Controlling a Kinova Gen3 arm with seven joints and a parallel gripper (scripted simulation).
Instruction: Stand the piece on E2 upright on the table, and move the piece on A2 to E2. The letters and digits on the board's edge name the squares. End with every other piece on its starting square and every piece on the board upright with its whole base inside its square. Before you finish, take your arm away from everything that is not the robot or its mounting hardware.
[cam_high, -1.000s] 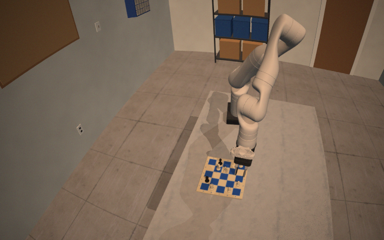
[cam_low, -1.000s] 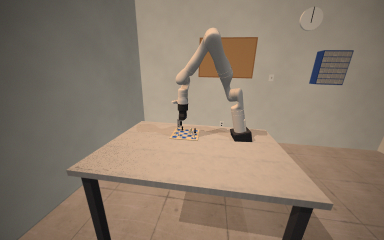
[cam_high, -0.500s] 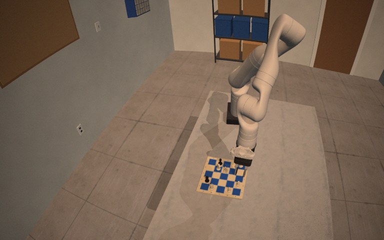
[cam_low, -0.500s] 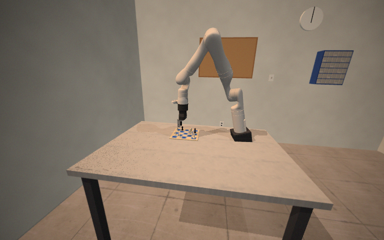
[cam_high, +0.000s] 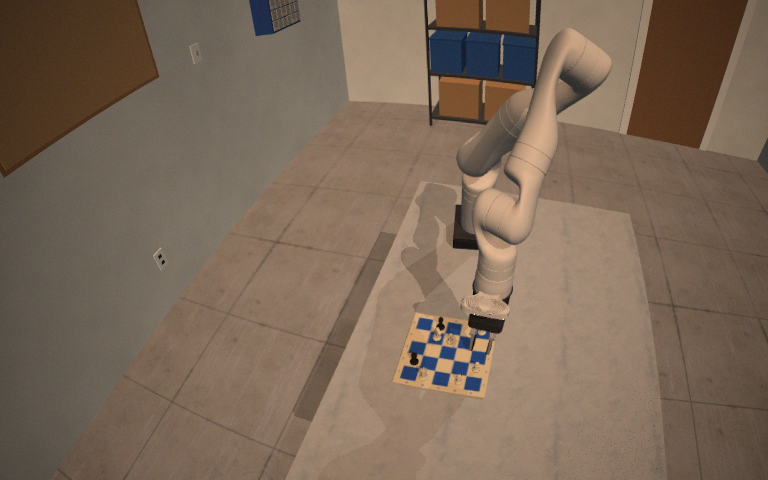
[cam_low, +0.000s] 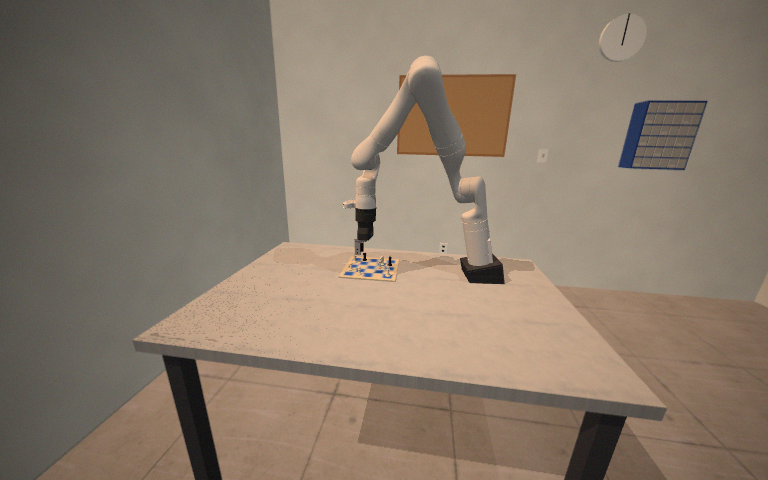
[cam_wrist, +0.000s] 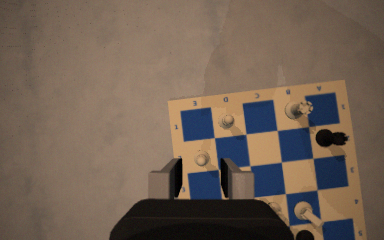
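Right now my hand is 2 cm past the chessboard, 8 cm to the left of it and 11 cm above it.
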